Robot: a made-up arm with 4 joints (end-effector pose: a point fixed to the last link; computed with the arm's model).
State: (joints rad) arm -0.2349 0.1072 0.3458 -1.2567
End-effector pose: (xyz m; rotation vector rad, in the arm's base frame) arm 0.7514 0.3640 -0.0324 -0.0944 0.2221 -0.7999
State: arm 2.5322 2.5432 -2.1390 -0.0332
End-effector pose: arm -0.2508 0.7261 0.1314 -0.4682 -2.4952 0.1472
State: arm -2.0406 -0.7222 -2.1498 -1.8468
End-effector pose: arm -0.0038 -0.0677 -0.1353 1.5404 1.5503 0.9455
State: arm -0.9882 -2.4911 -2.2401 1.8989
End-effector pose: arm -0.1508 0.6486 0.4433 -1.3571 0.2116 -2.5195
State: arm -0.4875 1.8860 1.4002 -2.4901
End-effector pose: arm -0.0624 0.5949 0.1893 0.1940 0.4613 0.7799
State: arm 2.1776 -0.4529 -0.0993 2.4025
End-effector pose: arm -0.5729 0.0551 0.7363 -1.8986 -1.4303 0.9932
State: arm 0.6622 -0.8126 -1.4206 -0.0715
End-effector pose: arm -0.0462 -0.2601 0.1318 0.7570 -0.3366 -2.2021
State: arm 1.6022 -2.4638 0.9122 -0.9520
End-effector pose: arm -0.0749 -0.1000 -0.2630 1.8877 -0.6235 -1.8293
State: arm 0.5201 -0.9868 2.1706 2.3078
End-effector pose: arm 0.1638 0.4261 0.2517 0.7201 -0.1273 -2.7064
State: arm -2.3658 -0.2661 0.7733 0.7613
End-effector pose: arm -0.5901 0.3916 -0.6379 1.4527 1.9748 0.5936
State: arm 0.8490 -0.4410 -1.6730 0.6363
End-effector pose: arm 0.0477 -0.3023 0.2429 0.6242 -0.6852 -1.3811
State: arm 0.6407 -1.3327 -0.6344 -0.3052
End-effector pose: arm -0.1375 -0.3562 0.0635 0.7227 -0.3355 -2.1781
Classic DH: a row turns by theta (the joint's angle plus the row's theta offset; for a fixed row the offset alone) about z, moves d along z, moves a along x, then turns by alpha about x. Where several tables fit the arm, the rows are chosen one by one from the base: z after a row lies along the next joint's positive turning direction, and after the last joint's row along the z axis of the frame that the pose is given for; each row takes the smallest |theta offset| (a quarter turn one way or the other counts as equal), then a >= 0, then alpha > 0; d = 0 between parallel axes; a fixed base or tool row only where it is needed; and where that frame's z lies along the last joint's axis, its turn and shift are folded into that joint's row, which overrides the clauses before.
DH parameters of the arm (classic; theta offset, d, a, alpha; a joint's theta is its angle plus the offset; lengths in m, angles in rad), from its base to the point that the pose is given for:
base (fixed): 0 0.06 0 1.5708
joint 1: 0 -0.35 0.117 -1.5708
joint 2: -0.2224 0 0.408 0
joint 3: 0.3783 0 0.3543 0
joint 4: -1.3269 0 0.1542 0
tool (fixed): 1.171 0.085 0 0

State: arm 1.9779 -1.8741 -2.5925 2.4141
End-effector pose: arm 0.0724 0.3358 -0.3226 1.9115 -1.1577 -1.2574
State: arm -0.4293 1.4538 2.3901 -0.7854
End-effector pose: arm 0.0110 0.6132 0.1485 0.6519 0.0271 2.9901
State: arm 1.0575 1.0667 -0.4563 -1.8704
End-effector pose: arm 0.1844 0.8001 0.5603 0.6626 -0.9088 -1.1342
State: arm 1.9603 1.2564 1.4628 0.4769
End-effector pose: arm -0.0468 0.9325 -0.0498 2.5835 -0.0704 -1.7322
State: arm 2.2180 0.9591 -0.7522 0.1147
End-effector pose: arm -0.5817 0.6341 0.6887 -0.3560 -2.1951 0.1772
